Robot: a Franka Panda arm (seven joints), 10 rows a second.
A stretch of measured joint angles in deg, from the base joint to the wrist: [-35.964 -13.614 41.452 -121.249 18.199 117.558 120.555]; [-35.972 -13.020 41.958 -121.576 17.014 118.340 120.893]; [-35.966 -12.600 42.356 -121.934 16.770 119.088 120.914]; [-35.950 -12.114 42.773 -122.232 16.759 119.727 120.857]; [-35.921 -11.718 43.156 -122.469 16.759 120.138 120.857]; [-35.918 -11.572 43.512 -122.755 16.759 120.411 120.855]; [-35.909 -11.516 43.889 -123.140 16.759 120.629 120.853]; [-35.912 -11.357 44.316 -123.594 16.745 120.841 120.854]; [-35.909 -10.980 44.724 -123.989 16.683 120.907 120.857]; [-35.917 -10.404 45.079 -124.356 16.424 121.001 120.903]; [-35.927 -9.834 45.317 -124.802 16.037 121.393 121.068]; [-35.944 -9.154 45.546 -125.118 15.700 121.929 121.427]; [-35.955 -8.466 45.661 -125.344 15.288 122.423 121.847]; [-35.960 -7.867 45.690 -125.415 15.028 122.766 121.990]
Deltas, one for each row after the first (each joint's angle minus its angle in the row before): [-0.008 0.594 0.506 -0.327 -1.185 0.782 0.338]; [0.006 0.420 0.398 -0.358 -0.244 0.748 0.021]; [0.016 0.486 0.417 -0.298 -0.011 0.639 -0.057]; [0.029 0.396 0.383 -0.237 0.000 0.411 0.000]; [0.003 0.146 0.356 -0.286 0.000 0.273 -0.002]; [0.009 0.056 0.377 -0.385 0.000 0.218 -0.002]; [-0.003 0.159 0.427 -0.454 -0.014 0.212 0.001]; [0.003 0.377 0.408 -0.395 -0.062 0.066 0.003]; [-0.008 0.576 0.355 -0.367 -0.259 0.094 0.046]; [-0.010 0.570 0.238 -0.446 -0.387 0.392 0.165]; [-0.017 0.680 0.229 -0.316 -0.337 0.536 0.359]; [-0.011 0.688 0.115 -0.226 -0.412 0.494 0.420]; [-0.005 0.599 0.029 -0.071 -0.260 0.343 0.143]
